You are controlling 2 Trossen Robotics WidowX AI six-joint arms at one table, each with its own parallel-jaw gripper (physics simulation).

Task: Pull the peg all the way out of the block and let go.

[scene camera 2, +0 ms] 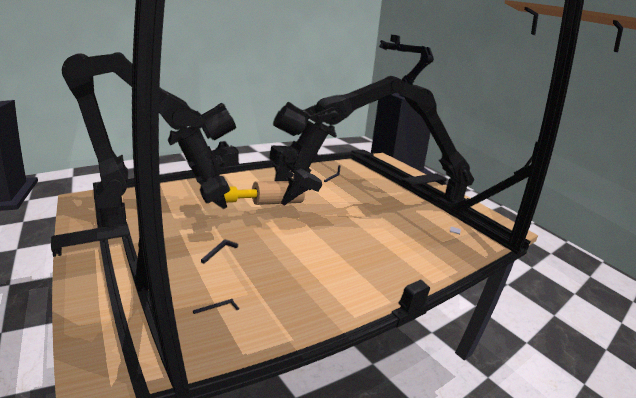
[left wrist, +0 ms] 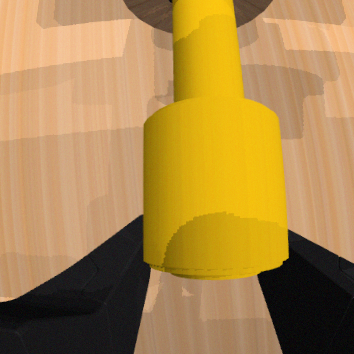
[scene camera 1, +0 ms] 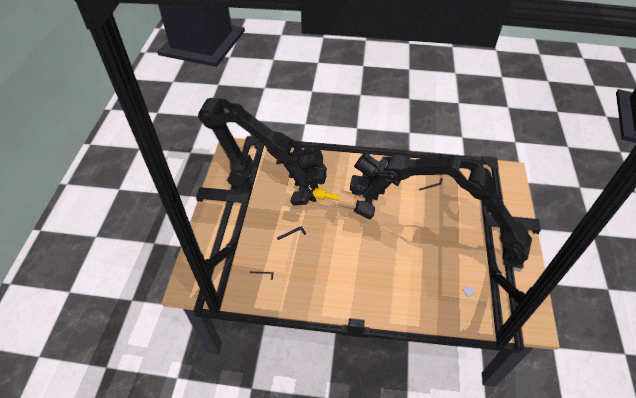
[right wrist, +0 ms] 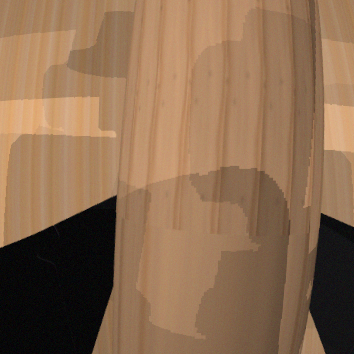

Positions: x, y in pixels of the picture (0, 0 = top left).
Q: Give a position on a wooden cylinder block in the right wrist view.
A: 219, 187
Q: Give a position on a yellow peg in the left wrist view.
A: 213, 195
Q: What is the left gripper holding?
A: A yellow peg.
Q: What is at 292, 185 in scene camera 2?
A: The right gripper.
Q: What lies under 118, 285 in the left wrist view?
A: The left gripper.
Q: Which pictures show the left gripper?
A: Scene camera 2, the left wrist view and scene camera 1 only.
